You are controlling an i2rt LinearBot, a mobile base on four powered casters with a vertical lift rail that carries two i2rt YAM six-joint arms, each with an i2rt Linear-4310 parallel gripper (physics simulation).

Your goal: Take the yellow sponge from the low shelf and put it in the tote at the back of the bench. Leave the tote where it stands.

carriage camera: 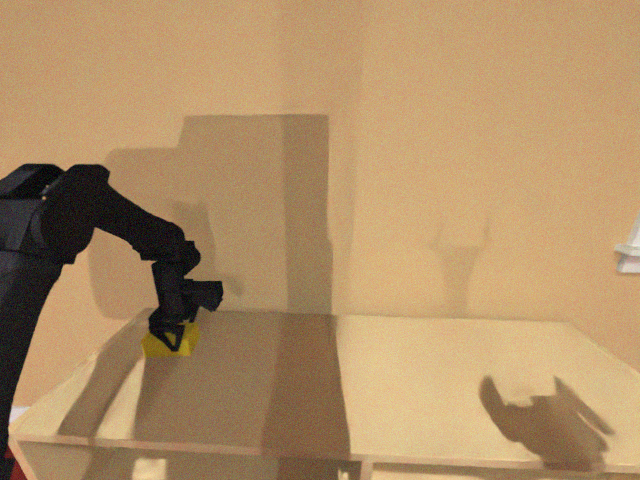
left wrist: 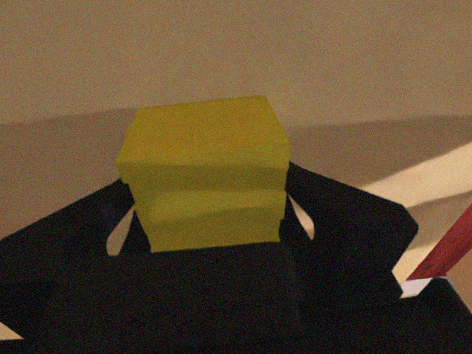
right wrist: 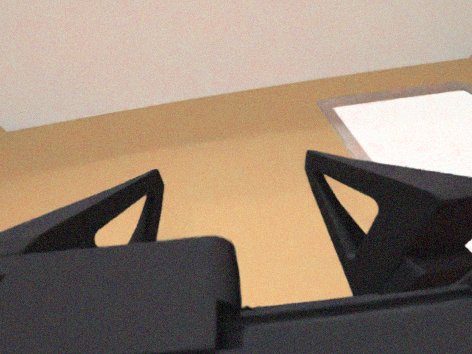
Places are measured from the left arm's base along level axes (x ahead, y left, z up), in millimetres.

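Pixels of known places: left gripper, between the fingertips: (carriage camera: 181, 342) (left wrist: 210, 167); right gripper, between the fingertips: (right wrist: 232, 168).
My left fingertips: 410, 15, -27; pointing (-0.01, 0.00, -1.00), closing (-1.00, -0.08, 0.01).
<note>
Behind a point stands the place of what it marks, as x, y, z.
The yellow sponge (carriage camera: 155, 349) @(374, 54, -20) (left wrist: 207, 132) @(412, -15, -9) is at the far left of the low shelf's pale top board (carriage camera: 439, 361) @(394, -585, -41), as seen in the carriage view. My left gripper (carriage camera: 176, 342) @(410, 15, -28) (left wrist: 210, 167) @(410, 15, -28) is shut on it, with one black finger on each side of the block. I cannot tell whether the sponge touches the board. My right gripper (right wrist: 232, 168) @(52, -641, 433) is open and empty, above a tan surface (right wrist: 225, 210) @(606, -539, 746) in the right wrist view. The tote does not show in these views.
The shelf's front edge (carriage camera: 206, 449) @(194, -140, -51) runs along the bottom of the carriage view, with compartments below. A white object (carriage camera: 628, 257) @(582, -1122, 149) shows at the right edge. A red bar (left wrist: 450, 245) is at right in the left wrist view. A grey-bordered white sheet (right wrist: 415, 130) @(588, -1471, 1069) lies beyond my right gripper.
</note>
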